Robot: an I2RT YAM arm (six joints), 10 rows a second.
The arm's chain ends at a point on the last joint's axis. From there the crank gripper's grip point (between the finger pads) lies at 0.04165 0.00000 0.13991 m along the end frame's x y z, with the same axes.
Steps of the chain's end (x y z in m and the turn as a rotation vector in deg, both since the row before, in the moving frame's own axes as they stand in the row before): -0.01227, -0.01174, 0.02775, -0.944, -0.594, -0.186; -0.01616, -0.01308, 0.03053, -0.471, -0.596, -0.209; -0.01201, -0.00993, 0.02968, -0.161, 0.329, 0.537; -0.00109, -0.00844, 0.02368, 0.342, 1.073, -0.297; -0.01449, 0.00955, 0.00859, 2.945, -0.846, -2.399; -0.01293, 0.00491, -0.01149, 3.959, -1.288, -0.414; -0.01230, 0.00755, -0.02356, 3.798, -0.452, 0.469; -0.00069, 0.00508, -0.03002, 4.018, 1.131, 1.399; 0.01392, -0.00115, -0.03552, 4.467, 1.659, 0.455; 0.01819, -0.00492, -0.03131, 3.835, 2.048, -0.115
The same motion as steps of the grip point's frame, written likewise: -0.01372, -0.00956, 0.02816, -0.944, -0.594, -0.186; -0.01762, -0.01208, 0.03095, -0.471, -0.596, -0.209; -0.01121, -0.00914, 0.02944, -0.161, 0.329, 0.537; 0.00152, -0.00950, 0.02287, 0.342, 1.073, -0.297; -0.01675, 0.00065, 0.00896, 2.945, -0.846, -2.399; -0.01612, -0.00507, -0.01093, 3.959, -1.288, -0.414; -0.01337, -0.00139, -0.02353, 3.798, -0.452, 0.469; 0.00217, -0.00364, -0.03118, 4.018, 1.131, 1.399; 0.01799, -0.01165, -0.03720, 4.467, 1.659, 0.455; 0.02315, -0.01431, -0.03320, 3.835, 2.048, -0.115
